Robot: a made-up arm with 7 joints.
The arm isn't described. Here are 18 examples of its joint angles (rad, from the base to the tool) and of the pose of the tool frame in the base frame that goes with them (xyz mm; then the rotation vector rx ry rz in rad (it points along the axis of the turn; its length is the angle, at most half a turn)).
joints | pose
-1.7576 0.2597 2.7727 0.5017 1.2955 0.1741 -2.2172 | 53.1 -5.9 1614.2 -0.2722 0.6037 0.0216
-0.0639 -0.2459 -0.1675 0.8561 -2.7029 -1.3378 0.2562 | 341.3 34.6 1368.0 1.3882 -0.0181 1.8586
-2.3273 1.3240 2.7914 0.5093 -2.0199 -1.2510 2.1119 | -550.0 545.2 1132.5 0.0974 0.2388 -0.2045
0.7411 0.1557 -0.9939 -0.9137 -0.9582 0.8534 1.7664 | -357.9 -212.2 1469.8 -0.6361 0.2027 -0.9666
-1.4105 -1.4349 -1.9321 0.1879 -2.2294 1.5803 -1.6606 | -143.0 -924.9 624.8 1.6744 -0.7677 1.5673
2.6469 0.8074 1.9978 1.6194 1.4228 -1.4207 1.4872 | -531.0 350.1 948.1 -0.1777 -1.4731 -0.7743
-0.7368 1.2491 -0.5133 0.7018 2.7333 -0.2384 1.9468 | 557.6 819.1 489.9 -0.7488 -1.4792 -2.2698
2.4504 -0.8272 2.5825 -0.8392 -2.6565 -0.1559 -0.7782 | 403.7 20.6 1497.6 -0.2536 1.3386 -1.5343
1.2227 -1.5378 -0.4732 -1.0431 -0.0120 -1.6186 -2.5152 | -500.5 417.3 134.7 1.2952 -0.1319 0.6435
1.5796 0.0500 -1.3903 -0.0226 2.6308 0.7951 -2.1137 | -168.0 -123.5 1599.1 0.1309 0.0080 -0.6200
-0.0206 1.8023 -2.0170 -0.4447 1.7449 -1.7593 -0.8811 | 867.2 -284.9 372.4 -0.4606 0.4173 0.5345
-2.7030 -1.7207 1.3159 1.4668 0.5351 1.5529 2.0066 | 547.3 319.6 552.4 -2.8753 -0.0733 0.6883
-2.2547 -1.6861 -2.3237 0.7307 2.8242 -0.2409 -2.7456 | 267.3 -868.6 172.2 -0.8985 -2.7909 0.1862
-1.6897 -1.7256 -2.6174 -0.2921 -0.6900 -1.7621 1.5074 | 92.3 -916.2 741.1 0.7406 0.5287 -2.5167
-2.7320 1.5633 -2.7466 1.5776 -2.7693 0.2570 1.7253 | -500.3 -38.3 1160.0 -0.6359 -0.0672 0.5019
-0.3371 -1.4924 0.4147 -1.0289 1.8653 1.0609 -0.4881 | -709.4 -167.8 103.2 1.5053 -1.1543 0.5283
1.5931 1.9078 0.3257 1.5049 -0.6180 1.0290 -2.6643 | -198.7 -161.9 -92.1 -1.8799 1.9762 1.1211
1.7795 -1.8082 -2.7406 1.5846 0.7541 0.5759 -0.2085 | 337.6 153.1 -6.8 1.2323 -1.4619 1.1591
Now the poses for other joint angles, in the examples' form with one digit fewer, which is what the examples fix.
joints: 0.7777 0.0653 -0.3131 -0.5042 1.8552 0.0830 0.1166
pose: -316 51 1577 0.720 0.535 -2.072
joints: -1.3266 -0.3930 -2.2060 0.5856 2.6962 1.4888 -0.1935
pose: -253 -351 1403 -0.947 0.781 1.061
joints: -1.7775 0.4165 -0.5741 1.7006 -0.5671 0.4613 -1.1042
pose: -454 507 596 0.521 -1.537 -0.881
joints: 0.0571 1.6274 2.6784 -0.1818 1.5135 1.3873 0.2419
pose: 922 115 444 0.339 -0.763 -2.958
